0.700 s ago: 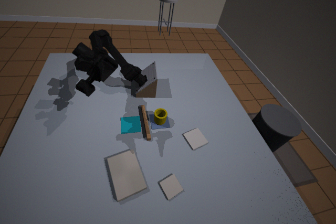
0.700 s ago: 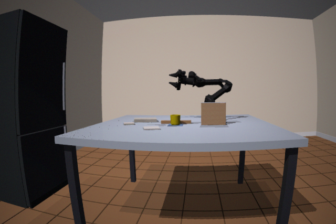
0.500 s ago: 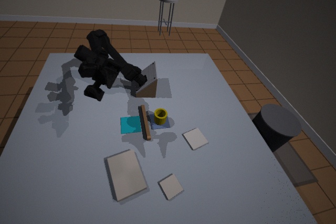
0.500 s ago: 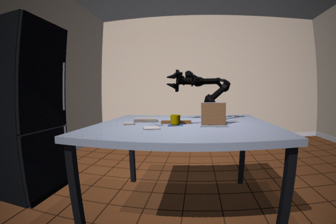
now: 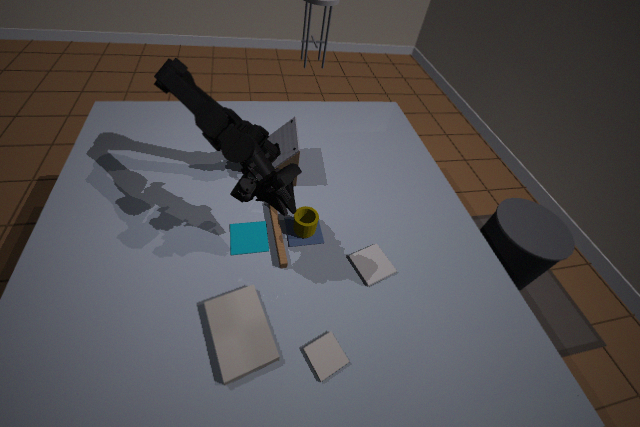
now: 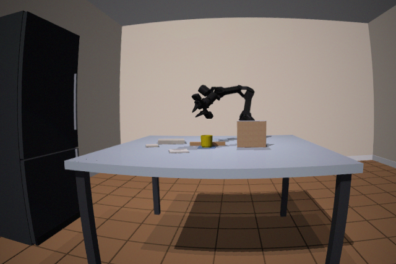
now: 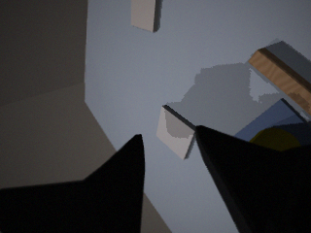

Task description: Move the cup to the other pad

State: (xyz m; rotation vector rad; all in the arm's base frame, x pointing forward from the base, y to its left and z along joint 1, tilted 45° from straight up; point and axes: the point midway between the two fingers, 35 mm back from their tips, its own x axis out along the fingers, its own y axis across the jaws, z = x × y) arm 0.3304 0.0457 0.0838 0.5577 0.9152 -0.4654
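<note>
Right now my gripper tip is 16 cm above the yellow cup, 9 cm past it and 7 cm to the right of it. The rest, counted from my gripper tip: blue pad (20 cm below, 8 cm behind, 7 cm to the left); teal pad (20 cm below, 9 cm to the right, 8 cm behind); wooden bar (19 cm below, 8 cm behind, 1 cm to the right).
</note>
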